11 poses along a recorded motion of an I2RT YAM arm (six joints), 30 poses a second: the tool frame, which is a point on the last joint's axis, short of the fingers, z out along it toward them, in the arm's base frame.
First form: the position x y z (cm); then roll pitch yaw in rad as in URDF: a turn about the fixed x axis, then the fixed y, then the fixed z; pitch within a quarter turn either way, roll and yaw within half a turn.
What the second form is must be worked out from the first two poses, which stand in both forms.
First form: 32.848 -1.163 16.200 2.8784 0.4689 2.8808
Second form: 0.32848 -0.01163 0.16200 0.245 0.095 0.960 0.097
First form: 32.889 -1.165 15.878 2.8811 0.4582 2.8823
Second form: 0.32889 -0.01165 0.15878 0.240 0.096 0.961 0.096
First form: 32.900 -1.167 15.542 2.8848 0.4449 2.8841
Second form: 0.32900 -0.01167 0.15542 0.233 0.096 0.963 0.096
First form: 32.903 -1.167 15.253 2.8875 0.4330 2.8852
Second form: 0.32903 -0.01167 0.15253 0.227 0.097 0.964 0.095
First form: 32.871 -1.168 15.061 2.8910 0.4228 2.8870
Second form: 0.32871 -0.01168 0.15061 0.222 0.097 0.966 0.095
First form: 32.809 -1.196 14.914 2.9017 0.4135 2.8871
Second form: 0.32809 -0.01196 0.14914 0.217 0.099 0.967 0.090
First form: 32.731 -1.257 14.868 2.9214 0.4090 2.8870
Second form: 0.32731 -0.01257 0.14868 0.214 0.101 0.968 0.081
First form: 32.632 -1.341 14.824 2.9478 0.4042 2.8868
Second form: 0.32632 -0.01341 0.14824 0.210 0.105 0.970 0.069
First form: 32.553 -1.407 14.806 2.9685 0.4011 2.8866
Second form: 0.32553 -0.01407 0.14806 0.208 0.107 0.971 0.059
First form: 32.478 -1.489 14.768 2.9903 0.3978 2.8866
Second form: 0.32478 -0.01489 0.14768 0.205 0.109 0.971 0.048
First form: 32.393 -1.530 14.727 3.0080 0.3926 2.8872
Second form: 0.32393 -0.01530 0.14727 0.201 0.111 0.972 0.040
